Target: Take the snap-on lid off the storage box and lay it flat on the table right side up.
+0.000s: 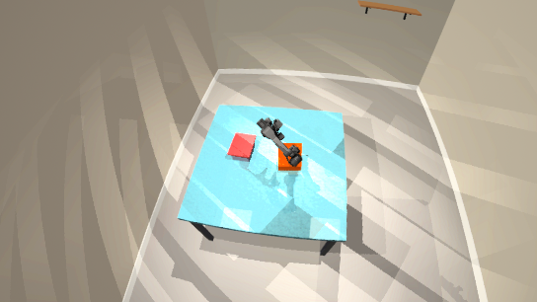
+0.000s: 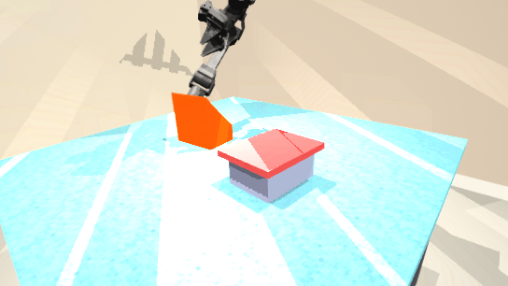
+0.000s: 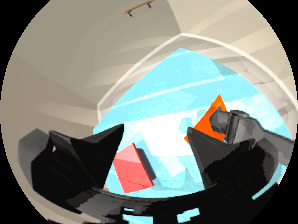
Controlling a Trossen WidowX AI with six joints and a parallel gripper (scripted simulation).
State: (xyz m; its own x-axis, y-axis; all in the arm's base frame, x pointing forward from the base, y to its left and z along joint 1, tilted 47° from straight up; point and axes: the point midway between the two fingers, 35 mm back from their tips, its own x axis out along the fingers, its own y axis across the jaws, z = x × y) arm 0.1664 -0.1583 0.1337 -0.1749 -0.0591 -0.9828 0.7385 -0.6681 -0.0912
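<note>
My gripper tip is now 300 mm short of the red lid, 250 mm above it and 20 mm to the left of it. Round my gripper tip: grey storage box (300 mm below, 300 mm ahead, 20 mm to the right).
</note>
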